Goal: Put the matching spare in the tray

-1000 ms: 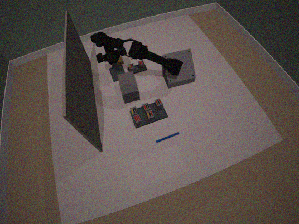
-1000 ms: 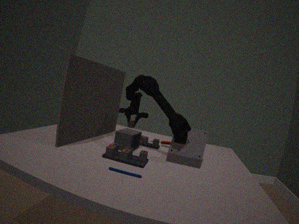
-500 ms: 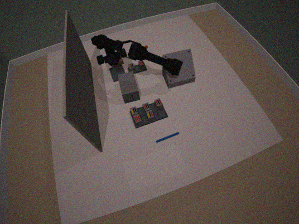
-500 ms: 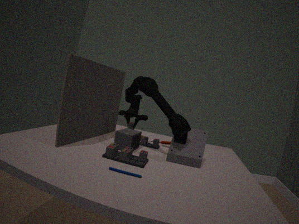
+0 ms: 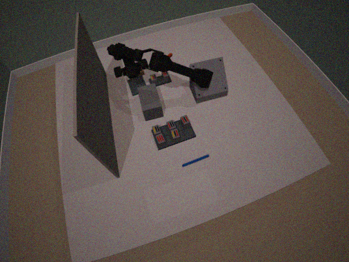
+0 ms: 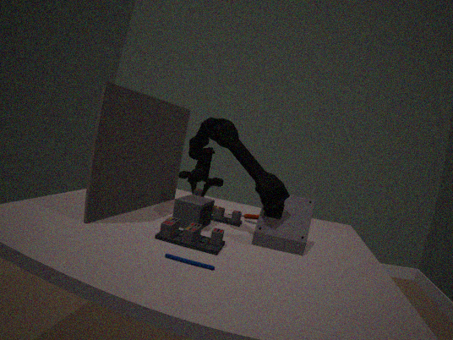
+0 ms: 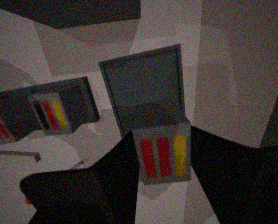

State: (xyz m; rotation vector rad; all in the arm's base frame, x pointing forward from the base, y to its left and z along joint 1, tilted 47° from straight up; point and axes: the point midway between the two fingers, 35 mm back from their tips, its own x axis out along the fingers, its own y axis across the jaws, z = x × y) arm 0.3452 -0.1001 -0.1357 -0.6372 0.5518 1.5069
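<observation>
My gripper tip is 100 mm to the left of the tan block, 60 mm above it and 30 mm past it. Also, from my gripper tip: tall grey panel 190 mm ahead, 180 mm to the left, 160 mm above; grey mounted unit 190 mm to the left, 50 mm behind, 20 mm below.
</observation>
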